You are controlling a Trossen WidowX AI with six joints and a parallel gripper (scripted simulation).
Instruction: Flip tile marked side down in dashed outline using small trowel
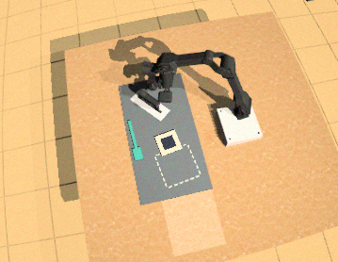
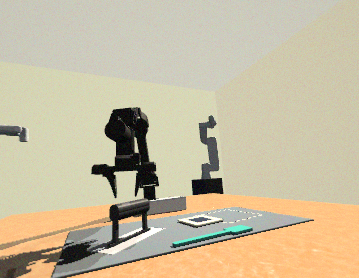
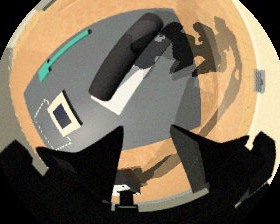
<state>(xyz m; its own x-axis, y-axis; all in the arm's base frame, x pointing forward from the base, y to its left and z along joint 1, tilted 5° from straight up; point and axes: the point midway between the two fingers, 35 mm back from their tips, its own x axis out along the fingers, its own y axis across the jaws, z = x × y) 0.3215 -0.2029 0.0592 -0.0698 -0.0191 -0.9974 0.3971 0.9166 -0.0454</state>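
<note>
Right now my gripper tip is 8 cm short of the small trowel, 1 cm to the right of it and 5 cm above it. Round my gripper tip: teal flat tool 22 cm ahead, 17 cm to the left, 9 cm below; then tile 7 cm ahead, 22 cm to the left, 9 cm below; then grey mat 8 cm ahead, 16 cm to the left, 11 cm below.
</note>
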